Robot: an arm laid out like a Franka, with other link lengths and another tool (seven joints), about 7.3 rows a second.
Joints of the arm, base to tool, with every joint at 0 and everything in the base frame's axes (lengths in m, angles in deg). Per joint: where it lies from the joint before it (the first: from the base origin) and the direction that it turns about. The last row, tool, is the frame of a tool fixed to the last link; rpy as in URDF.
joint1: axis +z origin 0 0 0.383
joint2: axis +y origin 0 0 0
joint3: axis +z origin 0 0 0.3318
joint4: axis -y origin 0.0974 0 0
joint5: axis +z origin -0.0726 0 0.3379
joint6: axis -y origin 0 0 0
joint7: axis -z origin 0.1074 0 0
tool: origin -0.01 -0.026 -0.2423 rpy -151.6 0 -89.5
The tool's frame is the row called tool.
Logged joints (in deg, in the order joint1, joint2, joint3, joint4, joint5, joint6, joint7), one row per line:
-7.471, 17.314, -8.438, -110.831, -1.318, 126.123, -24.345
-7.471, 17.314, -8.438, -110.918, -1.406, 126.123, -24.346
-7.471, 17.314, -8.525, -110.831, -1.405, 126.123, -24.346
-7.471, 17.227, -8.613, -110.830, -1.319, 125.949, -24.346
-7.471, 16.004, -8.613, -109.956, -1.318, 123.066, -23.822
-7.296, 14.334, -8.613, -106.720, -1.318, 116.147, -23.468
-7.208, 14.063, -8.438, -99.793, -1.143, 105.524, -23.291
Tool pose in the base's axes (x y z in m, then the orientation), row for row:
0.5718, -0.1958, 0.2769, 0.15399, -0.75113, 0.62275, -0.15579
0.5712, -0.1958, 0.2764, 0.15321, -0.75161, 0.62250, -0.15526
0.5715, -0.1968, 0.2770, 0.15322, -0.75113, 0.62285, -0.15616
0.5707, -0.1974, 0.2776, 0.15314, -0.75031, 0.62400, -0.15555
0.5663, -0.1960, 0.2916, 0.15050, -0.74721, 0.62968, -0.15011
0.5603, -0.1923, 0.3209, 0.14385, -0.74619, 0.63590, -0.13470
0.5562, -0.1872, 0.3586, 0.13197, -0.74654, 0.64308, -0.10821
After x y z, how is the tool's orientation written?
As a quaternion, w x y z.
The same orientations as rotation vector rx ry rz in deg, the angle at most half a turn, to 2 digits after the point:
-123.37, 102.28, -25.59
-123.50, 102.29, -25.51
-123.42, 102.34, -25.66
-123.29, 102.54, -25.56
-122.96, 103.62, -24.70
-123.25, 105.04, -22.25
-124.14, 106.94, -17.99

